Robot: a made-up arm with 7 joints. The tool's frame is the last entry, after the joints.
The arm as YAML. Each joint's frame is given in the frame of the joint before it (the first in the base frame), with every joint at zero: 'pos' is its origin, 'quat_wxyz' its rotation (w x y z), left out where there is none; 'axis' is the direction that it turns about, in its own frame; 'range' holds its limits. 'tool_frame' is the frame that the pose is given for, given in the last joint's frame.
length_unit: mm
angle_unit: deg
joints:
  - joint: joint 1
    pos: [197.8, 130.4, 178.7]
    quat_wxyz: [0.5, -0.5, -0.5, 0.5]
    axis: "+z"
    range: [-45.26, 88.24]
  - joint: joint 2
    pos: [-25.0, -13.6, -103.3]
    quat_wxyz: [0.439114, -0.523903, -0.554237, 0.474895]
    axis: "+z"
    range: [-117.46, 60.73]
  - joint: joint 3
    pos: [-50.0, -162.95, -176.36]
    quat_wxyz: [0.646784, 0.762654, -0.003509, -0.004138]
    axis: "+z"
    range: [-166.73, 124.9]
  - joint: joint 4
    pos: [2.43, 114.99, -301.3]
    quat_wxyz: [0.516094, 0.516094, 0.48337, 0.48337]
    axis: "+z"
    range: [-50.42, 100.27]
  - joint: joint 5
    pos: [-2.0, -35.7, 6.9]
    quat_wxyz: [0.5, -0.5, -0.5, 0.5]
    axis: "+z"
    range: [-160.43, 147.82]
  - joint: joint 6
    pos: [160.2, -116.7, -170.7]
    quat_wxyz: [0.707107, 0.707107, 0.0, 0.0]
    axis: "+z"
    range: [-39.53, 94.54]
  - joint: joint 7
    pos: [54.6, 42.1, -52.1]
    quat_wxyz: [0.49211, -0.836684, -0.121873, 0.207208]
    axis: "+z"
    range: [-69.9, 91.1]
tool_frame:
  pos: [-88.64, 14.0, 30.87]
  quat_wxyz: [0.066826, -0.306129, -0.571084, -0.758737]
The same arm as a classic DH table. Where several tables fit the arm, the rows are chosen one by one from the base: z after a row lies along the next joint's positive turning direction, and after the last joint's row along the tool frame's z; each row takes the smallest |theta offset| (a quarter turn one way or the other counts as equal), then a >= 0, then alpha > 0; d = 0 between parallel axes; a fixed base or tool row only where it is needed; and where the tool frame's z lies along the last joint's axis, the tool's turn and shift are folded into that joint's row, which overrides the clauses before.
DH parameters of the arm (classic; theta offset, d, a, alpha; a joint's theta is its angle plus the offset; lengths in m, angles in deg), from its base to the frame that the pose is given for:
base (fixed): 90 0.1787 0.1304 -90
joint 1: -86.15 -0.2968 0.0119 99.4
joint 2: 0 -0.1231 0.0482 -99.4
joint 3: 86.15 -0.1356 -0.1149 -90
joint 4: 90 0.0018 0.0357 90
joint 5: 0 -0.1687 -0.1602 -90
joint 6: 31.12 0.0683 -0.0685 115.45
joint 7: -8.61 0.0431 0.087 80.78
tool (fixed): 33.23 -0.0223 0 0
Joint limits (deg, base to tool): -45.26..88.24 -117.46..60.73 -166.73..124.9 -50.42..100.27 -160.43..147.82 -39.53..94.54 -69.9..91.1

